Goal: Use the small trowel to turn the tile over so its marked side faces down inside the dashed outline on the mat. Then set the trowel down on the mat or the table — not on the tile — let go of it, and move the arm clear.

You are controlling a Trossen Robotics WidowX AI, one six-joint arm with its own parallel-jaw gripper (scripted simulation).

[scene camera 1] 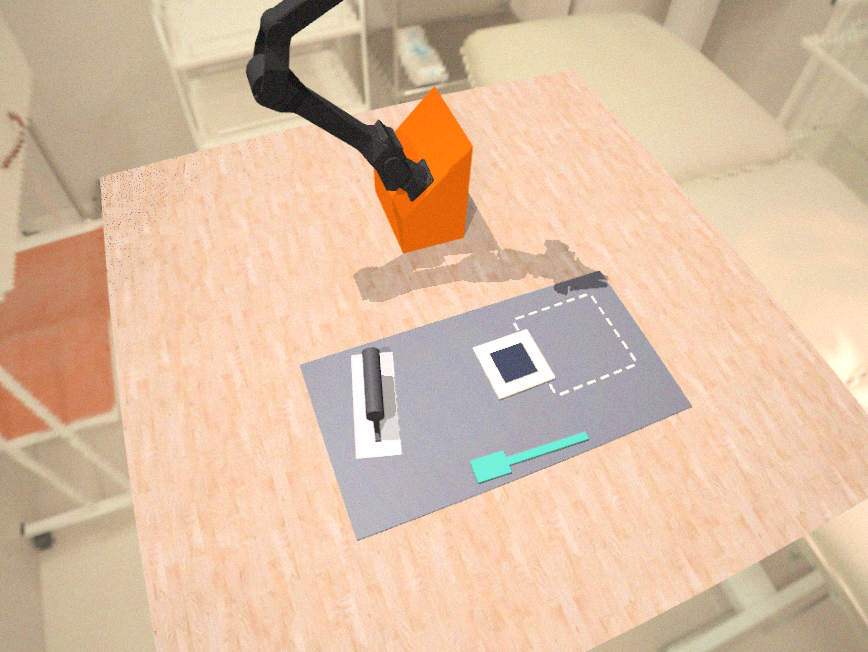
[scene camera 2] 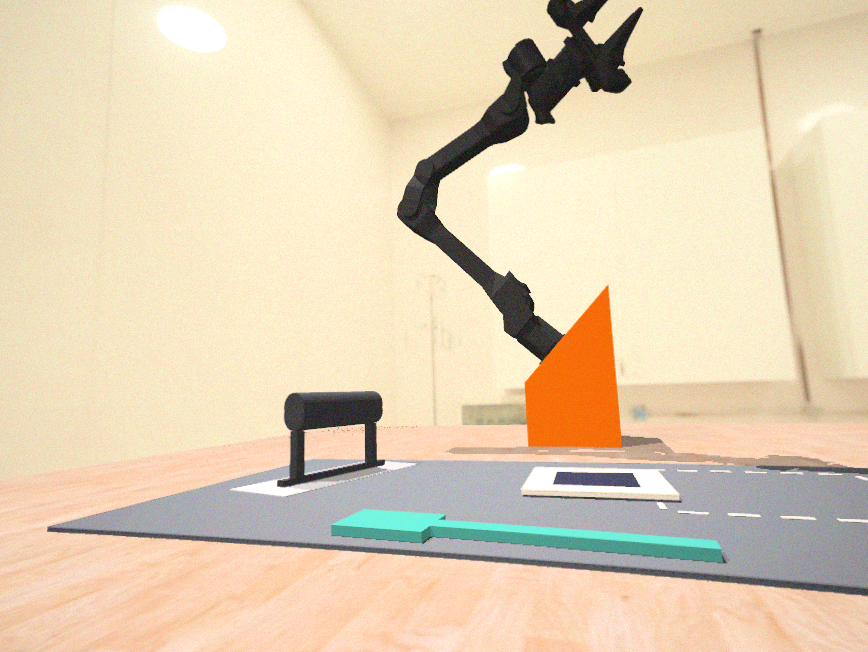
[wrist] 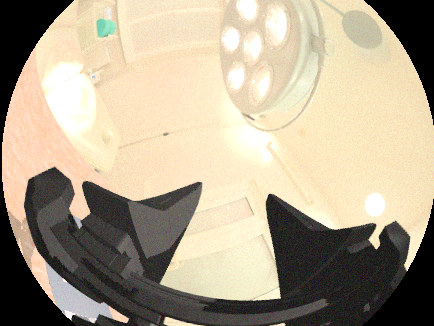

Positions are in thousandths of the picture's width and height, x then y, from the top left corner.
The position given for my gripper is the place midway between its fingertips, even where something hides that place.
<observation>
My gripper (wrist: 543, 594) is open, holding nothing. I also see a white tile (scene camera 2: 668, 740), a teal trowel (scene camera 2: 461, 808) and a black-handled tool (scene camera 2: 350, 630).
The teal trowel shows as well in scene camera 1 (scene camera 1: 571, 714). The wrist view misses the teal trowel, which is hidden by my gripper.
</observation>
